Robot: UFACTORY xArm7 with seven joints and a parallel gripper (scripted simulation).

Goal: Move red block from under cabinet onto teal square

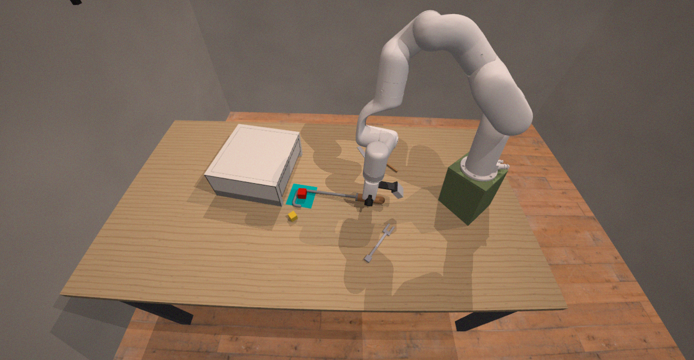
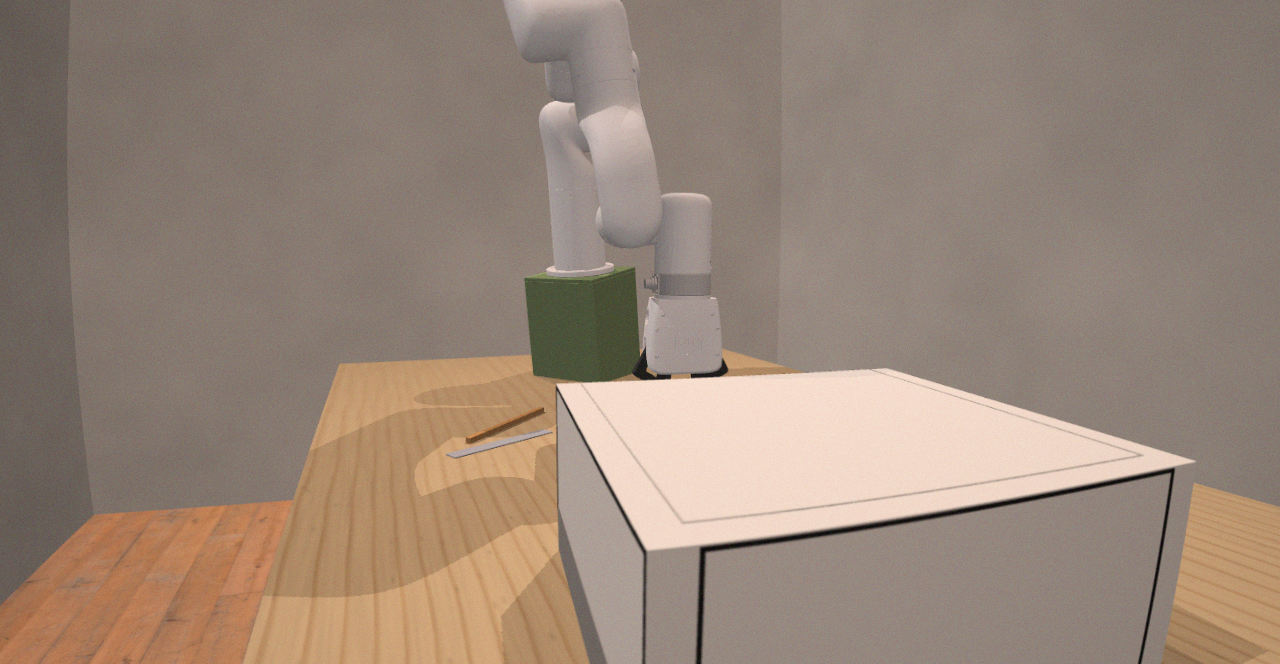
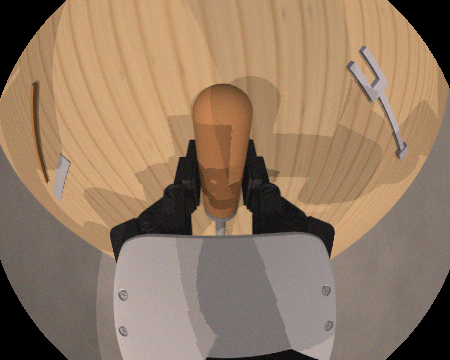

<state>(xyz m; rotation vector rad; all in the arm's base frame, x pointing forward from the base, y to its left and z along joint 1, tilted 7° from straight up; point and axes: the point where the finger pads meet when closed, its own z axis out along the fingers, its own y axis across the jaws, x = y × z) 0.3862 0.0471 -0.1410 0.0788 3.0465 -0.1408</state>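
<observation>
The hook tool is 130 mm ahead of my hand, 30 mm to the left of it and 10 mm below it. Also, from my hand: grey strip 240 mm to the right, 30 mm ahead, 20 mm below; then grey fork 170 mm to the left, 50 mm behind, 20 mm below; then thin wooden stick 230 mm to the right, 50 mm behind, 20 mm below.
</observation>
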